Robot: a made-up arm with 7 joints.
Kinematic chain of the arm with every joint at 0, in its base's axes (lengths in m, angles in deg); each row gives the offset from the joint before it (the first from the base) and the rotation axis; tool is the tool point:
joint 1: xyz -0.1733 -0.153 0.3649 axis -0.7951 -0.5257 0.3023
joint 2: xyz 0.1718 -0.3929 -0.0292 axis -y
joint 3: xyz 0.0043 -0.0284 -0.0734 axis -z
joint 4: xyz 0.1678 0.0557 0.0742 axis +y
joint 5: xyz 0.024 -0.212 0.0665 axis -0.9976 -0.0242 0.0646
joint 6: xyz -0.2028 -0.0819 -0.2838 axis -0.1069 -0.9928 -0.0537
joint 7: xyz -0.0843 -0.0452 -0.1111 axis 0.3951 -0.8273 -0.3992
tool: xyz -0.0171 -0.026 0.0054
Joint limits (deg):
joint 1: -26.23..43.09
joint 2: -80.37..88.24
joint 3: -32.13..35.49
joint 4: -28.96..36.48
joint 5: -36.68..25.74
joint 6: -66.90..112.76
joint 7: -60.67..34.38
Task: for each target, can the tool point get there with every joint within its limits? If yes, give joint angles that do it. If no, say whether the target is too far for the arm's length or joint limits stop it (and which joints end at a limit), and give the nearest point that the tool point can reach.
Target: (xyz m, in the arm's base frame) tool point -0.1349 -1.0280 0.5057
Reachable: yes | joints 23.12 -66.81 2.71 -4.80 20.71 47.07 -50.73
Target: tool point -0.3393 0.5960 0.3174
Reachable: no: joint limits stop it (at a limit: joint 1, joint 2, joint 3, joint 4, joint 5, joint 7) | nearest point -0.1836 -0.2768 0.6840 | short by 0.959 m
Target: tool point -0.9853 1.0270 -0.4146
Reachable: no: too far | nearest point -0.3878 -0.2989 -0.0864 | short by 1.491 m
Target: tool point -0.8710 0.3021 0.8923
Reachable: no: joint limits stop it (at a limit: joint 1, joint 2, joint 3, joint 4, joint 7) | nearest point -0.2441 -0.3312 0.7874 | short by 0.897 m
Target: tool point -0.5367 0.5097 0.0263
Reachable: no: joint limits stop it (at a limit: joint 1, joint 3, joint 4, joint 5, joint 7) | nearest point -0.4144 -0.3046 -0.0508 | short by 0.827 m
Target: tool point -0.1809 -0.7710 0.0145
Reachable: yes | joints 0.26 -47.52 12.57 -12.18 -23.62 94.82 -9.24
